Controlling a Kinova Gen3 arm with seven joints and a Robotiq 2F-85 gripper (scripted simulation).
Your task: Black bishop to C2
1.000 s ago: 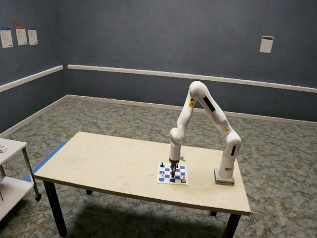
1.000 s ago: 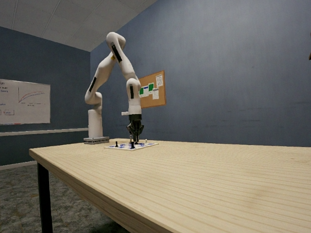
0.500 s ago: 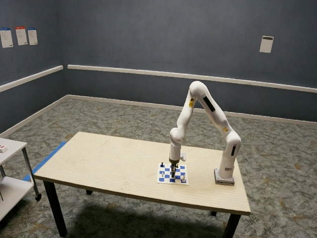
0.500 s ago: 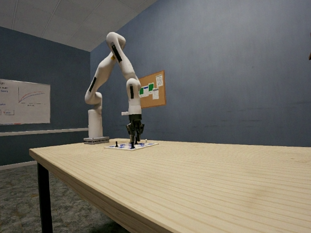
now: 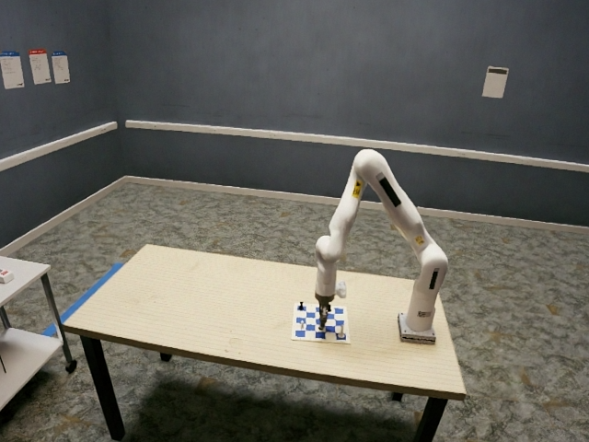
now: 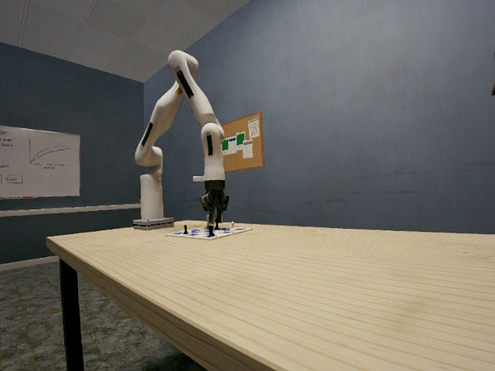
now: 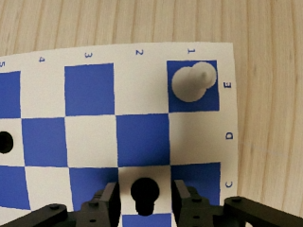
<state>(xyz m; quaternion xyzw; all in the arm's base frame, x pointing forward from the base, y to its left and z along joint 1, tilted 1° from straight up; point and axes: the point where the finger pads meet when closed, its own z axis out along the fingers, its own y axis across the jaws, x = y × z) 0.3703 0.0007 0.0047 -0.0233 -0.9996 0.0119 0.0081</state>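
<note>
The chessboard lies 4 cm to the right of my hand and 4 cm below it. The rest, counted from my hand: black piece: 4 cm behind, 11 cm to the right, 3 cm below; then white chess piece: 7 cm behind, 4 cm to the left, 1 cm below; then white pawn: 8 cm ahead, 3 cm below.
</note>
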